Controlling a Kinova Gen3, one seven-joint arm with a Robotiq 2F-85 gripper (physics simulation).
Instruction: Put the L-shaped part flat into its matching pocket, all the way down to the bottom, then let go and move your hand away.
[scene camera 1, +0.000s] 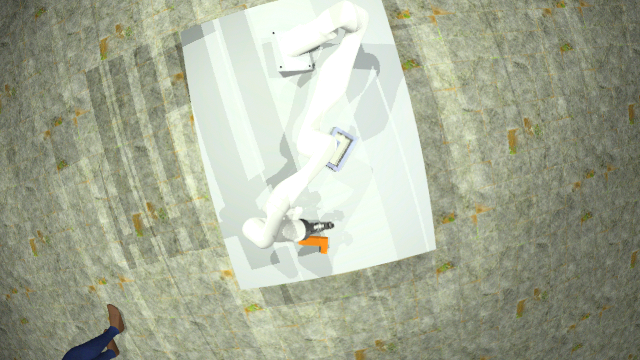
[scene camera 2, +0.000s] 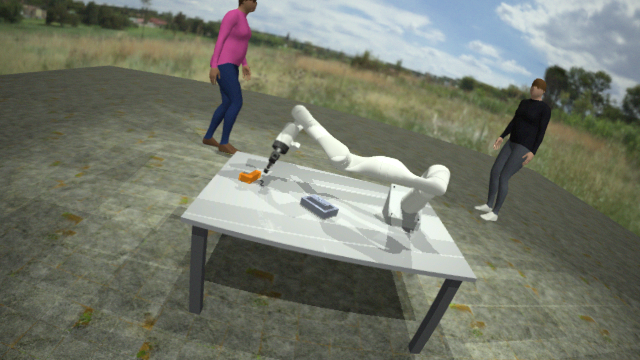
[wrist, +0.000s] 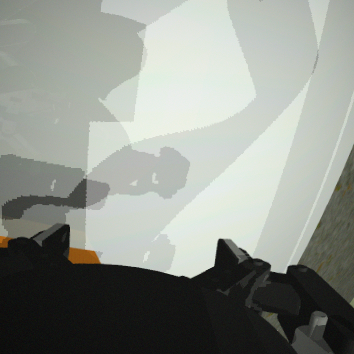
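Seen in the pictures: gripper, fingertip midpoint: (scene camera 1: 323, 227) (scene camera 2: 265, 171) (wrist: 142, 248); arm's base, link origin: (scene camera 1: 290, 46) (scene camera 2: 409, 204).
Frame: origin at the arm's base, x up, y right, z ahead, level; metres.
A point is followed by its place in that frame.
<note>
The orange L-shaped part (scene camera 1: 324, 244) {x -0.064, y -0.014, z 0.753 m} (scene camera 2: 249, 176) {x -0.064, y -0.018, z 0.742 m} lies on the table near its far end from the arm's base. In the wrist view a strip of the part (wrist: 84, 256) {x -0.083, y -0.017, z 0.730 m} shows beside the left finger; the rest is hidden behind the gripper. My gripper (scene camera 1: 331, 225) {x -0.017, y -0.020, z 0.671 m} (scene camera 2: 266, 171) {x -0.017, y -0.020, z 0.671 m} (wrist: 142, 248) {x -0.017, y -0.020, z 0.671 m} is open and empty, tilted, above the table right beside the part. The blue-grey pocket block (scene camera 1: 350, 150) {x -0.058, y -0.157, z 0.412 m} (scene camera 2: 319, 206) {x -0.074, y -0.111, z 0.400 m} lies on the table between the part and the arm's base. Its L-shaped pocket is empty; the arm covers one side of it in scene camera 1.
The white table (scene camera 1: 400, 220) {x -0.094, y -0.322, z 0.711 m} (scene camera 2: 240, 225) {x -0.094, y -0.405, z 0.656 m} carries the arm's base (scene camera 1: 295, 64) {x -0.001, y -0.007, z 0.075 m} (scene camera 2: 397, 202) {x -0.004, y -0.009, z 0.060 m} at the other end. The arm passes over the block's edge in scene camera 1. Two people, one in pink (scene camera 2: 234, 40) and one in black (scene camera 2: 527, 122), stand off the table.
</note>
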